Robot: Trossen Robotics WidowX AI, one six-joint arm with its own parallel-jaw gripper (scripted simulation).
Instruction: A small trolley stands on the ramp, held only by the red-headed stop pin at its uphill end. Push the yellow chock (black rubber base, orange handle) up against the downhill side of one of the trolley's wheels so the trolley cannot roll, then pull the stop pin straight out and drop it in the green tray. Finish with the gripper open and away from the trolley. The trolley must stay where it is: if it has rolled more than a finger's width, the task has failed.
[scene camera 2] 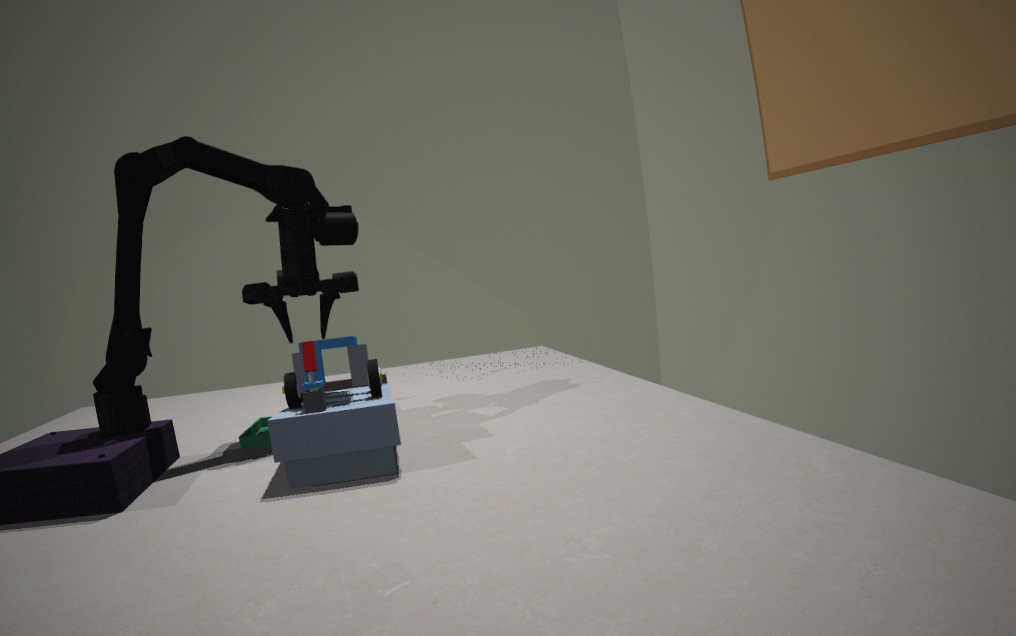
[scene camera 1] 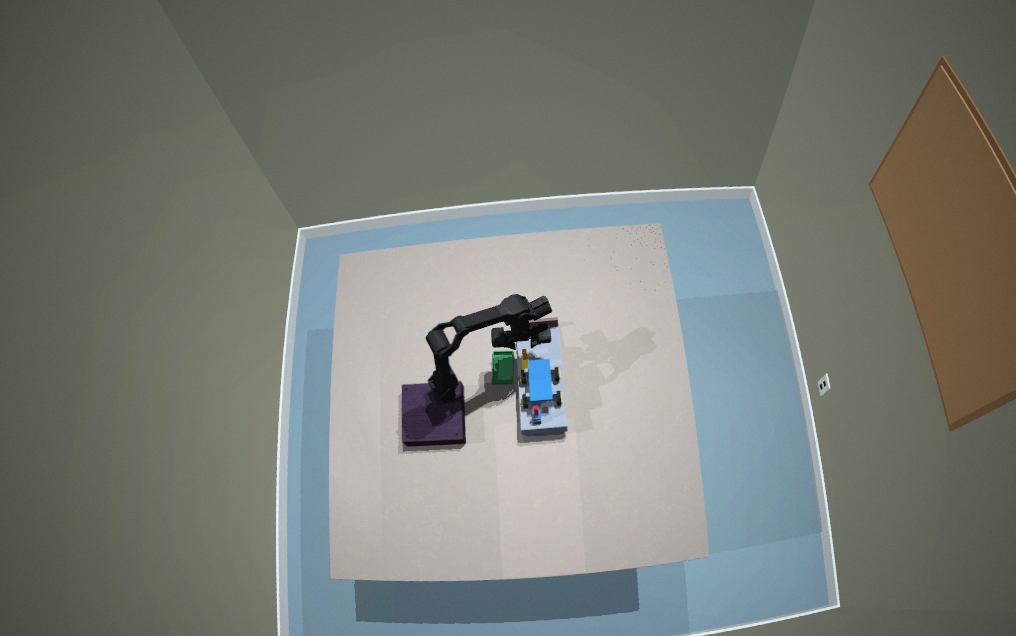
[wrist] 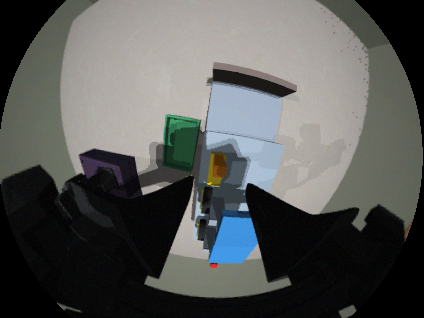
Labels:
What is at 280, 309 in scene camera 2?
My gripper.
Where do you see a dark ramp lip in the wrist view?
222, 72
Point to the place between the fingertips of my gripper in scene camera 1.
523, 348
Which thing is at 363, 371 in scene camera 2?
A blue trolley.

